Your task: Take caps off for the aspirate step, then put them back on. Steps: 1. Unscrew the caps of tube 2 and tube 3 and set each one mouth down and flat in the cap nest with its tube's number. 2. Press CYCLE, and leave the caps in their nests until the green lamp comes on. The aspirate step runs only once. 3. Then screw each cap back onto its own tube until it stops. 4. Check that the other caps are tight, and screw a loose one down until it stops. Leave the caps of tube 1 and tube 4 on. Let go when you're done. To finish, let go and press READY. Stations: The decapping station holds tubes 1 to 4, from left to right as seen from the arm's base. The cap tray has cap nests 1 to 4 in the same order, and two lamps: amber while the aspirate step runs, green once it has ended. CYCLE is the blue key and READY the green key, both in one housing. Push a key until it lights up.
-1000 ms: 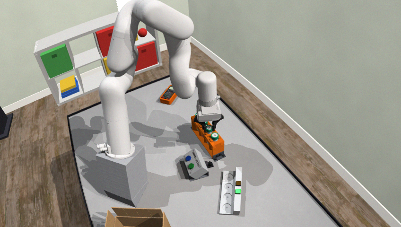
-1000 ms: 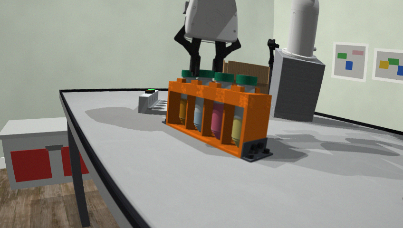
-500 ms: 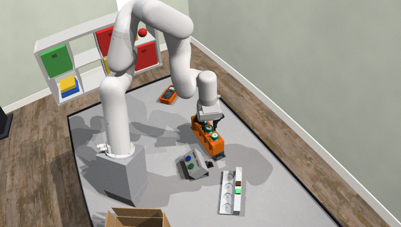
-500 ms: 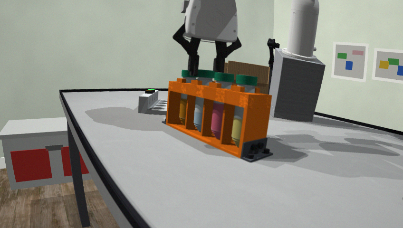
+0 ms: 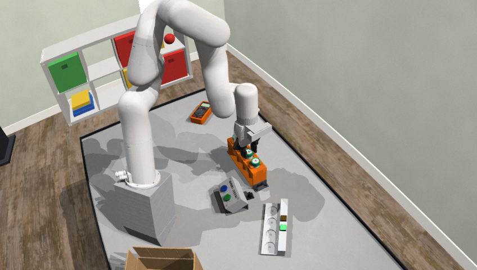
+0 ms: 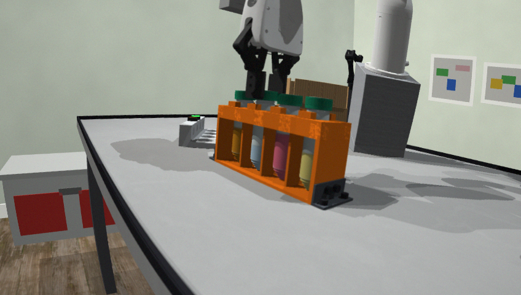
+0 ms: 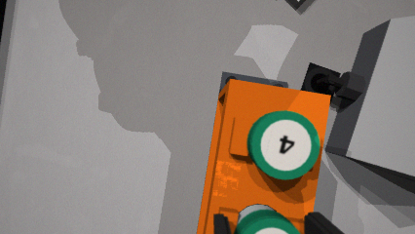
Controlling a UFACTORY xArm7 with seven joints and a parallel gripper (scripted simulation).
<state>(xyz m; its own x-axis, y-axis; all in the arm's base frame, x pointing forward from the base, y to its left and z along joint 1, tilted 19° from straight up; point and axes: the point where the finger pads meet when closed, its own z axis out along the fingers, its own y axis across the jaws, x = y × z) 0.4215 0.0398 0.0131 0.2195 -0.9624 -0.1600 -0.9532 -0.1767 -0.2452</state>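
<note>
My hand is 1 cm above the tube 3 threaded neck. Also, from my hand: cap 4: 5 cm to the right, 2 cm below; cap 2: 5 cm to the left, 2 cm below; cap 3: 1 cm below.
</note>
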